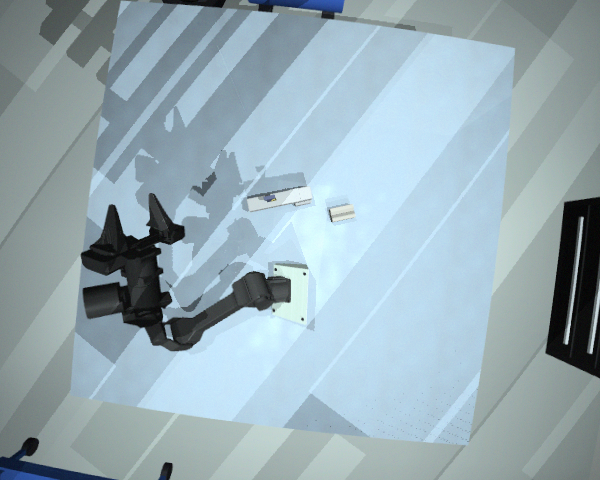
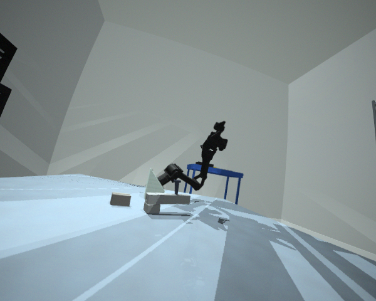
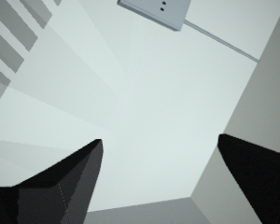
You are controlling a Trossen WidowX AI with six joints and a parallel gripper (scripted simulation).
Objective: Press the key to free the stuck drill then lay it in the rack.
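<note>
My gripper tip is now 40 mm short of the dark blue key, 200 mm to the left of it and 350 mm above it. Round my gripper tip: pale block fixture 50 mm ahead, 230 mm to the right, 400 mm below; rack 10 mm ahead, 410 mm to the right, 430 mm below.
</note>
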